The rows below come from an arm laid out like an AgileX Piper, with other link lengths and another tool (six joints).
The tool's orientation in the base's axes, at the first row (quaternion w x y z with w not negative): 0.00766, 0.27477, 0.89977, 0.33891
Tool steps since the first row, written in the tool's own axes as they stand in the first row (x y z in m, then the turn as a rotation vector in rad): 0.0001, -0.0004, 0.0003, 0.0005, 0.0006, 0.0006; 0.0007, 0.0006, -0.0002, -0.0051, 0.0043, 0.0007; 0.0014, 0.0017, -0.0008, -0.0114, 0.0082, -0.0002; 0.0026, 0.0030, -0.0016, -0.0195, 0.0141, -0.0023; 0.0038, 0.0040, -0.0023, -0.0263, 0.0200, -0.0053; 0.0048, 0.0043, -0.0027, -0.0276, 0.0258, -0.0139; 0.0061, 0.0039, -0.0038, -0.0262, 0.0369, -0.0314; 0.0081, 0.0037, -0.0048, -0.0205, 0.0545, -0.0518; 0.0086, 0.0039, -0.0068, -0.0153, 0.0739, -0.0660; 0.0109, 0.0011, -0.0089, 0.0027, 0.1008, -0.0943; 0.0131, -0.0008, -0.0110, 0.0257, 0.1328, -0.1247; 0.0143, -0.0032, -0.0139, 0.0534, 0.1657, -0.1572
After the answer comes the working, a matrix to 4 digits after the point.
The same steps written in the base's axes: -0.0002, 0.0000, -0.0005, 0.0000, 0.0010, 0.0000; -0.0003, 0.0006, 0.0006, 0.0066, 0.0005, 0.0012; -0.0005, 0.0013, 0.0019, 0.0136, -0.0007, 0.0032; -0.0011, 0.0022, 0.0035, 0.0230, -0.0024, 0.0071; -0.0017, 0.0030, 0.0049, 0.0311, -0.0040, 0.0118; -0.0025, 0.0034, 0.0055, 0.0333, -0.0062, 0.0218; -0.0040, 0.0032, 0.0064, 0.0340, -0.0093, 0.0423; -0.0060, 0.0034, 0.0074, 0.0337, -0.0079, 0.0698; -0.0068, 0.0026, 0.0091, 0.0359, -0.0019, 0.0936; -0.0105, 0.0007, 0.0094, 0.0282, 0.0067, 0.1350; -0.0137, -0.0006, 0.0102, 0.0182, 0.0196, 0.1820; -0.0165, -0.0033, 0.0112, 0.0043, 0.0341, 0.2320
The tool's axes in the first row as the columns of a matrix, in the base's axes (rounded; the answer above uses it unrounded):
-0.8489, 0.4893, 0.2000
0.4997, 0.6193, 0.6057
0.1725, 0.6141, -0.7702

